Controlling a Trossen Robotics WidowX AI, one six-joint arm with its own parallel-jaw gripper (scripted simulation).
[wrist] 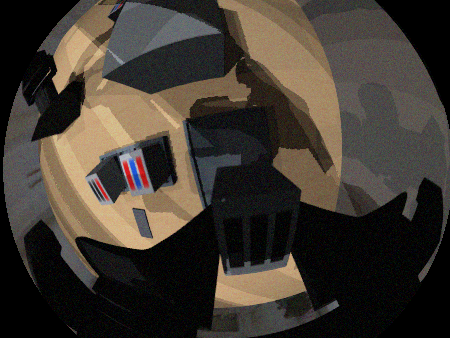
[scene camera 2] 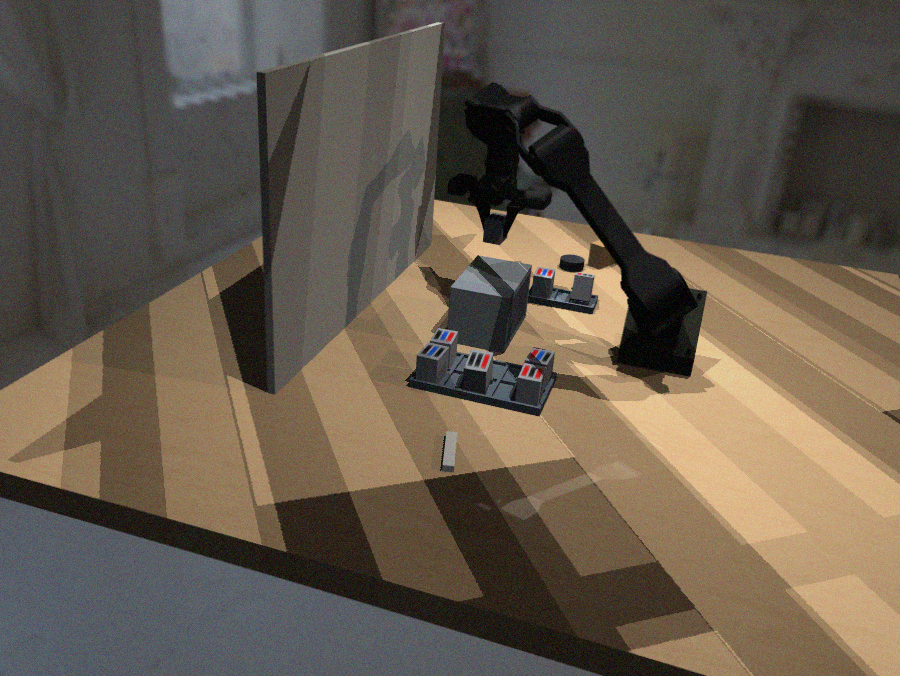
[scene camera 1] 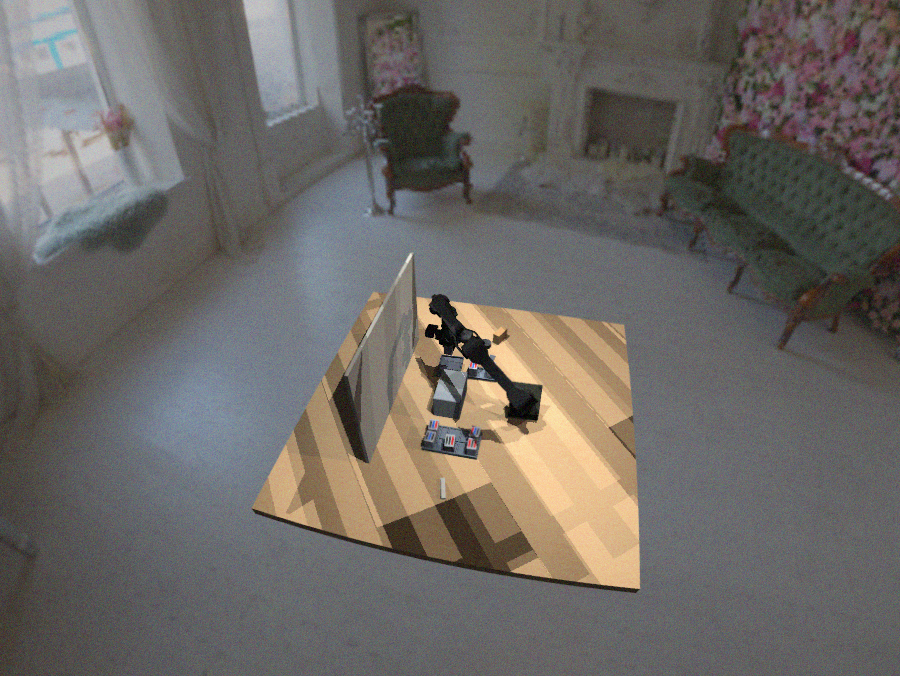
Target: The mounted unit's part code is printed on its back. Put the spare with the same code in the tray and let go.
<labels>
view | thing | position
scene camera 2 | my gripper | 495, 235
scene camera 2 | grey panel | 348, 139
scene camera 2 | holder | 560, 298
</labels>
